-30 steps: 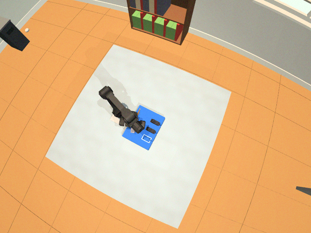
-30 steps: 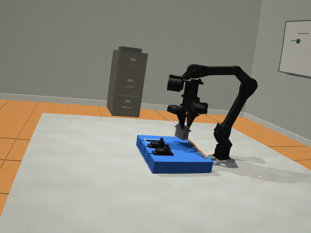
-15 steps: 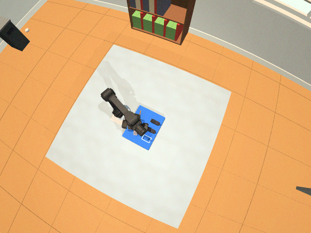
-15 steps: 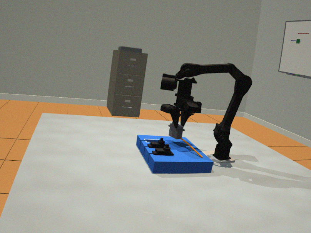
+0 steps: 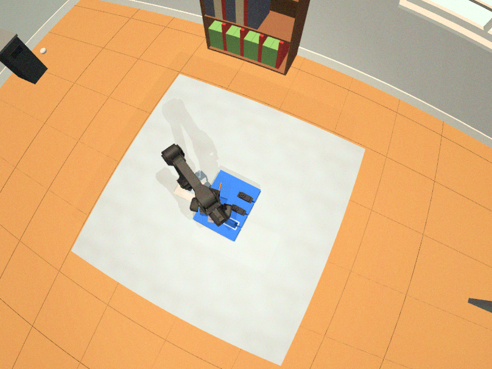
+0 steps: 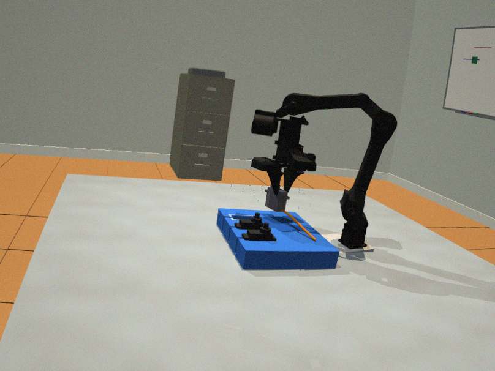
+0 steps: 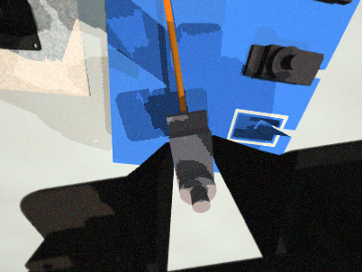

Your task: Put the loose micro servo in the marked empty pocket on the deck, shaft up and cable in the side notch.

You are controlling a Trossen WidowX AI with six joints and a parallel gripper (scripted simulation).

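My gripper tip is 10 cm above the deck and 7 cm to the right of it.
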